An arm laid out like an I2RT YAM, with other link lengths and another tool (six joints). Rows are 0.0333 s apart.
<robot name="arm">
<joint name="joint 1" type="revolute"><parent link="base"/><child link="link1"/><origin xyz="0.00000 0.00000 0.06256" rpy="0.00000 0.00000 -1.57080"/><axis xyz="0 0 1"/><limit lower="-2.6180" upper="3.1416"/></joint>
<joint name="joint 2" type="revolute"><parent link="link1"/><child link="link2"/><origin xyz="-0.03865 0.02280 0.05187" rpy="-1.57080 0.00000 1.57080"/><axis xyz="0 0 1"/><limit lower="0.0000" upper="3.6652"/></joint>
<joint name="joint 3" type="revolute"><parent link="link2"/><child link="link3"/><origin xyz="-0.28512 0.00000 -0.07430" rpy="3.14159 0.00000 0.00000"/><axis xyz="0 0 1"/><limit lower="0.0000" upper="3.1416"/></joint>
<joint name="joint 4" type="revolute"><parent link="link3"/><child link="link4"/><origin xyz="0.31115 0.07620 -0.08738" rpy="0.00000 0.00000 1.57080"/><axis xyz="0 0 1"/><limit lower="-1.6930" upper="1.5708"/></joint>
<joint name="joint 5" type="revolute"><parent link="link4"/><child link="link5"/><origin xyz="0.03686 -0.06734 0.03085" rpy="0.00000 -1.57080 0.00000"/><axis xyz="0 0 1"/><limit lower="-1.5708" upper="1.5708"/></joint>
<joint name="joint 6" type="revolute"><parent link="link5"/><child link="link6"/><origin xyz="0.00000 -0.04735 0.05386" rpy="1.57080 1.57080 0.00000"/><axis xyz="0 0 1"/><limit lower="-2.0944" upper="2.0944"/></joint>
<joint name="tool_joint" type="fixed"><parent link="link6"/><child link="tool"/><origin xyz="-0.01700 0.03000 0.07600" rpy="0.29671 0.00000 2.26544"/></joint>
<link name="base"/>
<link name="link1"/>
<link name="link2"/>
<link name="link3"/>
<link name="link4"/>
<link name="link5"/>
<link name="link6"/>
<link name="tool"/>
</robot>
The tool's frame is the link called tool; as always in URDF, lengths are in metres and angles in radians.
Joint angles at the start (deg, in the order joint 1, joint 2, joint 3, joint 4, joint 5, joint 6):
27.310 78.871 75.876 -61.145 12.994 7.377
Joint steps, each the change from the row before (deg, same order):
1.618 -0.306 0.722 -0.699 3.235 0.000
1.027 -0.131 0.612 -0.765 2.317 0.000
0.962 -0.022 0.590 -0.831 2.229 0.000
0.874 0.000 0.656 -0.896 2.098 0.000
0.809 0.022 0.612 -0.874 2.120 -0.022
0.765 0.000 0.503 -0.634 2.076 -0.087
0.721 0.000 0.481 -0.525 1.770 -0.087
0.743 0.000 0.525 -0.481 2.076 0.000
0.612 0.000 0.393 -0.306 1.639 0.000
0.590 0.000 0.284 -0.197 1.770 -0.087
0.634 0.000 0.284 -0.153 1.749 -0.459
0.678 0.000 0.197 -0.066 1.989 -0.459
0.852 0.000 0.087 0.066 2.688 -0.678
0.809 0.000 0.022 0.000 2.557 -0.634
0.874 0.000 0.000 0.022 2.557 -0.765
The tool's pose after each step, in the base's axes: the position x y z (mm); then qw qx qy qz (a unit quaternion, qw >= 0). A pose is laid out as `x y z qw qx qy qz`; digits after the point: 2 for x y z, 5 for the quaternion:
303.48 121.95 282.93 0.28345 -0.50279 0.76709 -0.28006
301.11 122.18 289.14 0.28213 -0.50479 0.76001 -0.29660
298.85 122.28 294.65 0.27943 -0.50699 0.75318 -0.31242
296.66 122.15 300.40 0.27670 -0.50877 0.74662 -0.32733
294.64 121.68 305.95 0.27355 -0.51021 0.73994 -0.34255
293.06 121.34 311.20 0.27161 -0.51115 0.73287 -0.35756
291.63 121.49 316.09 0.27077 -0.51204 0.72627 -0.37016
290.33 121.35 321.74 0.27043 -0.51112 0.71930 -0.38501
289.33 121.50 326.19 0.27072 -0.51015 0.71356 -0.39660
288.55 121.44 330.34 0.27067 -0.50912 0.70713 -0.40928
287.87 121.74 334.70 0.27054 -0.51060 0.69860 -0.42195
287.19 122.01 339.03 0.27016 -0.51141 0.68929 -0.43630
286.48 122.30 344.08 0.26900 -0.51219 0.67650 -0.45569
285.48 122.57 348.63 0.26690 -0.51297 0.66409 -0.47393
284.28 123.31 353.26 0.26465 -0.51457 0.65053 -0.49192

